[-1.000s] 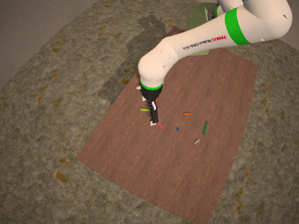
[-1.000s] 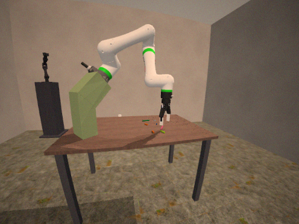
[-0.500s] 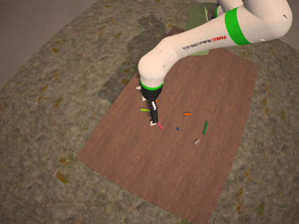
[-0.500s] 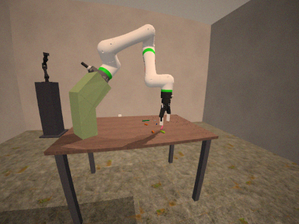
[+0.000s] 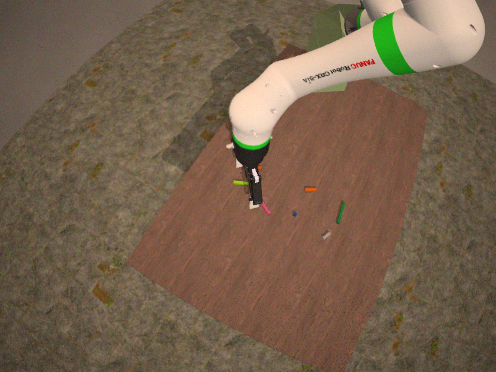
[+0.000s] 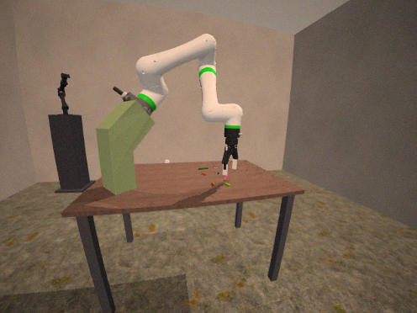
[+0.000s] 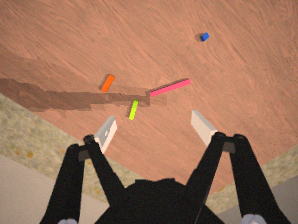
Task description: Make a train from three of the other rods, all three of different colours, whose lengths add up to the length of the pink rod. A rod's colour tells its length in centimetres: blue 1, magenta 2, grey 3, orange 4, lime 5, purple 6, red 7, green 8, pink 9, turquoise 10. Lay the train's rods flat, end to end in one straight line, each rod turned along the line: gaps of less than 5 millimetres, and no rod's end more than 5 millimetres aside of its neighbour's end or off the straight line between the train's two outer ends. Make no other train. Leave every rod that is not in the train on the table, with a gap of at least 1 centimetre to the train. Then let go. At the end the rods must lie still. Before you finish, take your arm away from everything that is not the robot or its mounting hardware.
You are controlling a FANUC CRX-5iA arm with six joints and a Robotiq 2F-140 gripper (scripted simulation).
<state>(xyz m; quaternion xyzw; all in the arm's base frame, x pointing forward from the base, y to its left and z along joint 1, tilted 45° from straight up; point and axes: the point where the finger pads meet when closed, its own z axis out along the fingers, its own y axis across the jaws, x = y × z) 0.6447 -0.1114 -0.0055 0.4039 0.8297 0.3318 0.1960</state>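
The blue rod lies 30 mm behind my hand, 170 mm to the left of it and 80 mm below it. The rest, counted from my hand: lime rod 30 mm behind, 40 mm to the right, 80 mm below; then pink rod 60 mm to the left, 80 mm below; then grey rod 10 mm behind, 300 mm to the left, 80 mm below.
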